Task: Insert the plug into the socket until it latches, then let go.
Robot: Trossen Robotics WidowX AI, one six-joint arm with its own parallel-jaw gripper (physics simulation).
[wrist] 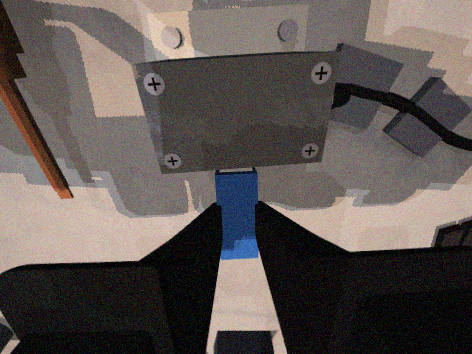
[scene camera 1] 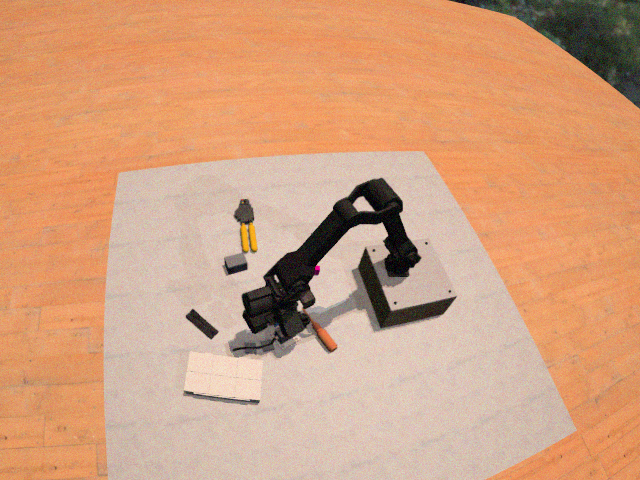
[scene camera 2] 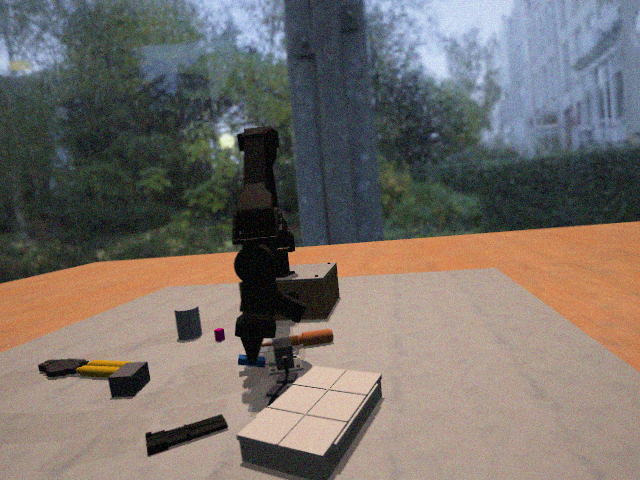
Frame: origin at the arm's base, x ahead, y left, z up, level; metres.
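Where they show: gripper, fingertip midpoint: [wrist: 237, 209] [scene camera 1: 274, 318] [scene camera 2: 252, 361]; arm's base, link origin: [scene camera 1: 396, 267] [scene camera 2: 279, 275].
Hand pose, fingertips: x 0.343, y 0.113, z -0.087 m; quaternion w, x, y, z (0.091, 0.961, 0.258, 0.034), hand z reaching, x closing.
Observation:
Each offset is from my fingertips to the centre of the thing. "*": to the spot under its first point.
The blue plug @(dx -0.004, dy +0.007, dz -0.001 m) [scene camera 2: 252, 360] [wrist: 238, 212] is held between the two black fingers of my gripper [scene camera 2: 252, 359] [wrist: 237, 209], which is shut on it. In the wrist view the plug points up the frame at the dark grey socket housing @(dx -0.025, dy +0.050, dz +0.006 m) [wrist: 240, 115], which has four screws on its top. The plug's front end is very close to the housing's near edge, with a thin light strip showing between them. The housing [scene camera 2: 283, 355] also shows in scene camera 2, just right of the plug. The socket opening is hidden under the housing's top, so I cannot tell how deep the plug sits or whether it is latched.
A black cable @(* dx +0.047, dy +0.084, dz -0.011 m) [wrist: 410, 106] leaves the housing's right side. An orange screwdriver @(dx -0.118, dy +0.030, dz -0.003 m) [scene camera 1: 324, 335] [scene camera 2: 315, 337] lies close by. A white-topped tiled box @(dx +0.133, dy +0.179, dz +0.001 m) [scene camera 1: 223, 377] [scene camera 2: 315, 408], a black bar @(dx +0.199, dy +0.019, dz -0.009 m) [scene camera 1: 201, 323] [scene camera 2: 186, 434], a dark block @(dx +0.109, dy -0.180, dz +0.001 m) [scene camera 1: 236, 263], yellow-handled pliers @(* dx +0.071, dy -0.288, dz -0.003 m) [scene camera 1: 248, 236] and a grey cylinder @(dx -0.142, dy -0.262, dz +0.018 m) [scene camera 2: 188, 323] stand around.

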